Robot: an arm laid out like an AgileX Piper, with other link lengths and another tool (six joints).
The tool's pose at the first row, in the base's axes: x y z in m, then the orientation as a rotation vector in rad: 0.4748, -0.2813, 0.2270, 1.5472, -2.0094, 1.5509
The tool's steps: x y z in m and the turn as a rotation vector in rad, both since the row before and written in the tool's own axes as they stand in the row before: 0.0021, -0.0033, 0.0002, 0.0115, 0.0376, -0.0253; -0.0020, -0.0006, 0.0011, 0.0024, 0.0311, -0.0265; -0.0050, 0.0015, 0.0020, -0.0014, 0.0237, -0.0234; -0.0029, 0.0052, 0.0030, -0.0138, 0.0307, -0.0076; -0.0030, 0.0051, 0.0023, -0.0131, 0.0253, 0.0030; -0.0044, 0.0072, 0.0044, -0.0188, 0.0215, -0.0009; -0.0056, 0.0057, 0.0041, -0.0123, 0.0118, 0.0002; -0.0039, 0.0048, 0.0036, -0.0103, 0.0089, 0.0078; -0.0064, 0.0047, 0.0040, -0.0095, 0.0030, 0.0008
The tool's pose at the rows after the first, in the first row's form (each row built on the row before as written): 0.4765, -0.2825, 0.2303, 1.5299, -1.9569, 1.5729; 0.4783, -0.2822, 0.2288, 1.5167, -1.9112, 1.5794; 0.4801, -0.2813, 0.2236, 1.5075, -1.8748, 1.5788; 0.4783, -0.2830, 0.2174, 1.4746, -1.8575, 1.5735; 0.4763, -0.2841, 0.2115, 1.4404, -1.8534, 1.5711; 0.4738, -0.2866, 0.2027, 1.4106, -1.8502, 1.5585; 0.4729, -0.2882, 0.1939, 1.3930, -1.8501, 1.5496; 0.4718, -0.2900, 0.1871, 1.3738, -1.8579, 1.5454; 0.4720, -0.2911, 0.1783, 1.3660, -1.8619, 1.5362
